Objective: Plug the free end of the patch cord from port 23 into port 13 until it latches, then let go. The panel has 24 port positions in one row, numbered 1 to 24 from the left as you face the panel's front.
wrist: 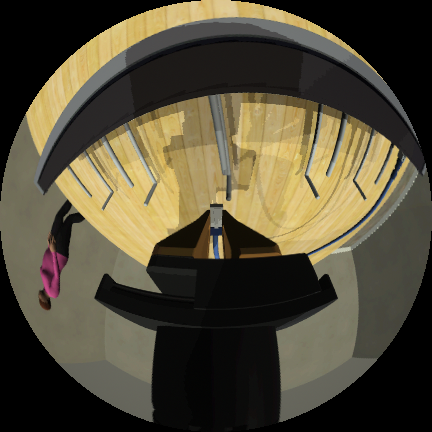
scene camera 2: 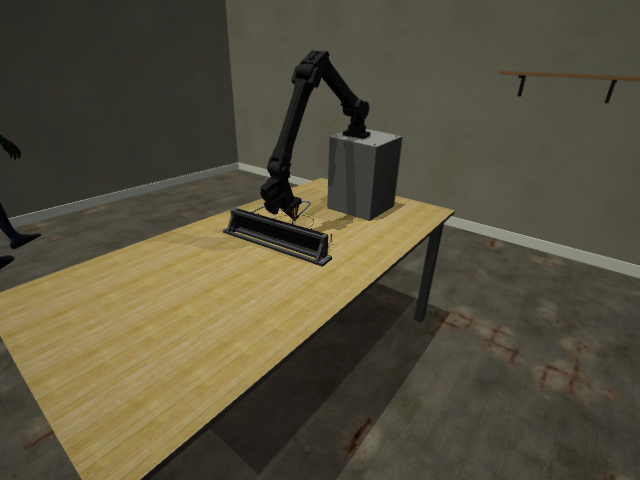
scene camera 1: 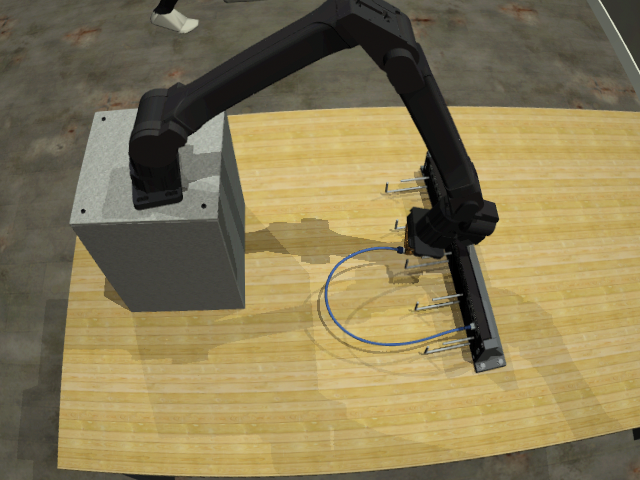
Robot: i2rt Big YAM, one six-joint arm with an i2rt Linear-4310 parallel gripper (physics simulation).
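Pixels of known places: gripper, between the fingertips: (wrist: 215, 215) (scene camera 2: 294, 219) (scene camera 1: 406, 251); arm's base, origin of its link: (scene camera 2: 356, 135) (scene camera 1: 156, 178).
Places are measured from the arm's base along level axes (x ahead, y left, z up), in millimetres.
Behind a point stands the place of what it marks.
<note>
My gripper (scene camera 1: 407, 250) @[x 452, y -85, z -306 mm] (scene camera 2: 294, 218) @[x 452, y -85, z -306 mm] (wrist: 215, 215) @[x 452, y -85, z -306 mm] is shut on the free plug (wrist: 216, 214) @[x 457, y -87, z -303 mm] of the blue patch cord (scene camera 1: 326, 294) @[x 263, y -146, z -294 mm] (wrist: 397, 172). The clear plug sticks out past the fingertips, with its dark blue boot between them. The panel (scene camera 1: 472, 299) @[x 546, y -236, z -280 mm] (scene camera 2: 279, 230) @[x 574, y -83, z -312 mm] (wrist: 215, 65) stands upright on the table; in the wrist view its top edge and dark upper face arch beyond the plug, which shows apart from it. The cord's other end (scene camera 1: 471, 326) @[x 531, y -287, z -295 mm] sits in the panel near one end. The port openings and numbers, port 13 among them, cannot be made out.
Thin metal rods (scene camera 1: 405, 190) @[x 511, y 97, z -363 mm] (wrist: 218, 135) @[x 519, y -100, z -323 mm] with bent tips stick out from the panel's front, below and beside the plug. The cord loops over the wooden table (scene camera 1: 206, 403) @[x -27, y -298, z -379 mm] (scene camera 2: 196, 310) @[x 1065, y -59, z -379 mm]. The arm's base stands on a grey block (scene camera 1: 175, 263) @[x -7, y -86, z -151 mm] (scene camera 2: 351, 175) @[x 119, y 36, z -171 mm].
</note>
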